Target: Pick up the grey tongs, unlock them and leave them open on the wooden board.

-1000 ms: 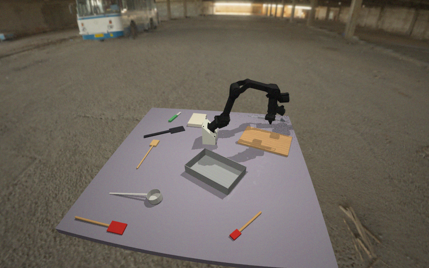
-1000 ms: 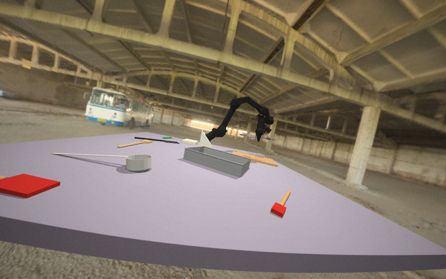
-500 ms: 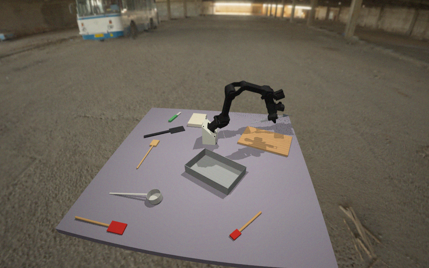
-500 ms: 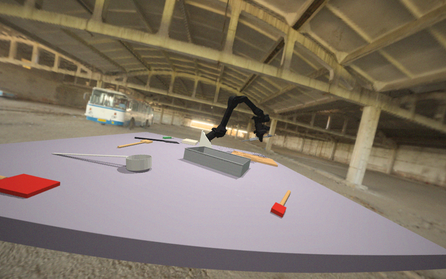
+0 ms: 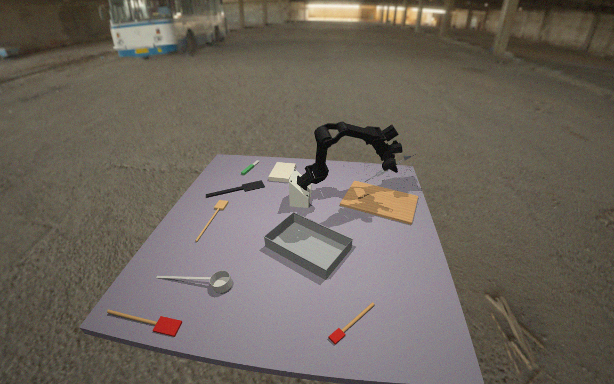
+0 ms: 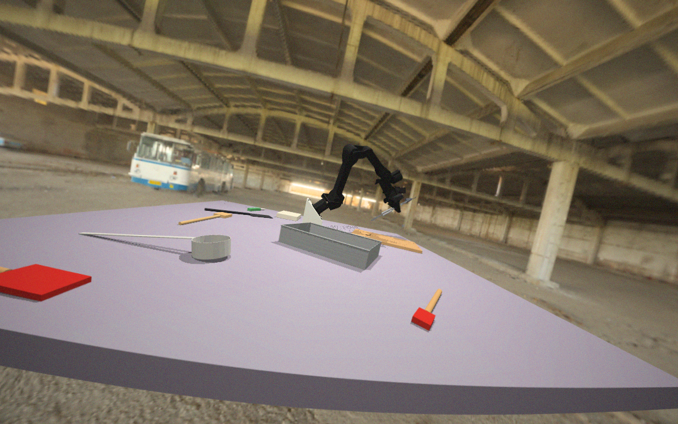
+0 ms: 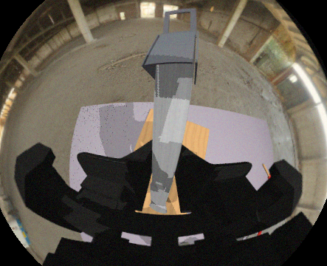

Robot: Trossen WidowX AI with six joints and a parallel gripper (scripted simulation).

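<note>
My gripper tip is now 160 mm above the wooden board, 60 mm to the left of it and 20 mm short of it. Also, from my gripper tip: cream block: 590 mm to the right, 250 mm behind, 160 mm below; then grey roasting tin: 430 mm to the right, 360 mm ahead, 140 mm below; then black spatula: 820 mm to the right, 170 mm below, 70 mm behind.
</note>
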